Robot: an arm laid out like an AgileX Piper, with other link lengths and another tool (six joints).
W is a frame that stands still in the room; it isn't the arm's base.
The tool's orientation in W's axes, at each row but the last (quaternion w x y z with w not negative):
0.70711 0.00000 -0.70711 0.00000
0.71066 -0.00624 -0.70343 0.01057
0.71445 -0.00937 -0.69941 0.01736
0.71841 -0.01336 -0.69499 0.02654
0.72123 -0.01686 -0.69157 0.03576
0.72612 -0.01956 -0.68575 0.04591
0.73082 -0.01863 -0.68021 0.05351
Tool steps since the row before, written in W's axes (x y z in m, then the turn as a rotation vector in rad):
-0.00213 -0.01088 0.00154 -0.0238 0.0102 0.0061
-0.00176 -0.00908 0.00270 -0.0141 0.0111 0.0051
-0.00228 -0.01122 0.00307 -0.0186 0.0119 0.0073
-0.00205 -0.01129 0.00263 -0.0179 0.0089 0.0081
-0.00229 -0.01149 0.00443 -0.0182 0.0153 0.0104
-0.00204 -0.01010 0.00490 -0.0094 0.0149 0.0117
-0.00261 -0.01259 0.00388 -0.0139 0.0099 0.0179
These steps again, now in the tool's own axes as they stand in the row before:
0.00154 -0.01088 0.00213 0.0061 0.0102 0.0238
0.00247 -0.00913 0.00184 0.0052 0.0111 0.0141
0.00259 -0.01130 0.00247 0.0074 0.0118 0.0186
0.00192 -0.01138 0.00234 0.0080 0.0088 0.0180
0.00346 -0.01172 0.00277 0.0108 0.0150 0.0182
0.00381 -0.01042 0.00267 0.0125 0.0141 0.0096
0.00237 -0.01276 0.00346 0.0178 0.0088 0.0147

